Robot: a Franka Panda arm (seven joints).
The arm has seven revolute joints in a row. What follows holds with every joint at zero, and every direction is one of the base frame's.
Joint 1 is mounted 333 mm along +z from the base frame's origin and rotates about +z.
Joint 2 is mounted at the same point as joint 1 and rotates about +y.
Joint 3 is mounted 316 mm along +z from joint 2 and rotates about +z.
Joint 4 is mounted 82.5 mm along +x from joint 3 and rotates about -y.
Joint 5 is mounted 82.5 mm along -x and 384 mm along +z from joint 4 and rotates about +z.
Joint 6 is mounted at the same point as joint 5 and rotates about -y.
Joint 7 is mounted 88 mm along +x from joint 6 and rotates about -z.
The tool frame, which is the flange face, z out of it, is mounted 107 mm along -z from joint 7; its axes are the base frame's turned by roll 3.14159, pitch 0 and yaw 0 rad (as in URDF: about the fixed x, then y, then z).
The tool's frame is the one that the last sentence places.
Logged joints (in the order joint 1, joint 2, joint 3, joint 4, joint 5, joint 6, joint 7), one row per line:
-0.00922, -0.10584, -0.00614, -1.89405, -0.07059, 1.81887, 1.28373
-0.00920, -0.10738, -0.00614, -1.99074, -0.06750, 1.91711, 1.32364
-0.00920, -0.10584, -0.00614, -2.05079, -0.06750, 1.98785, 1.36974
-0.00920, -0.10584, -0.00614, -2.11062, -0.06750, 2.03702, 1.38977
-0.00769, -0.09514, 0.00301, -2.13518, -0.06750, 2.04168, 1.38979
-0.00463, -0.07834, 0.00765, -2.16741, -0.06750, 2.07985, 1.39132
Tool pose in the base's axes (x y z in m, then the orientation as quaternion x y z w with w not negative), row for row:
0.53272, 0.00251, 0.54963, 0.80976, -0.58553, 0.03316, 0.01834
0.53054, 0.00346, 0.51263, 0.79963, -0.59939, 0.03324, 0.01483
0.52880, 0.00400, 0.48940, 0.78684, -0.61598, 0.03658, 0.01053
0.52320, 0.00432, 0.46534, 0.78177, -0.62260, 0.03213, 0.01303
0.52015, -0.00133, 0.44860, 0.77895, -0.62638, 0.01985, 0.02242
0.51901, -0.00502, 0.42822, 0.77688, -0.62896, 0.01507, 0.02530
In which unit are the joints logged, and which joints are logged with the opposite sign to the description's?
The joints are logged in radians. Opposite sign: joint 1, joint 3.
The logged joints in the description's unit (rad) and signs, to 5 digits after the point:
0.00922, -0.10584, 0.00614, -1.89405, -0.07059, 1.81887, 1.28373
0.00920, -0.10738, 0.00614, -1.99074, -0.06750, 1.91711, 1.32364
0.00920, -0.10584, 0.00614, -2.05079, -0.06750, 1.98785, 1.36974
0.00920, -0.10584, 0.00614, -2.11062, -0.06750, 2.03702, 1.38977
0.00769, -0.09514, -0.00301, -2.13518, -0.06750, 2.04168, 1.38979
0.00463, -0.07834, -0.00765, -2.16741, -0.06750, 2.07985, 1.39132

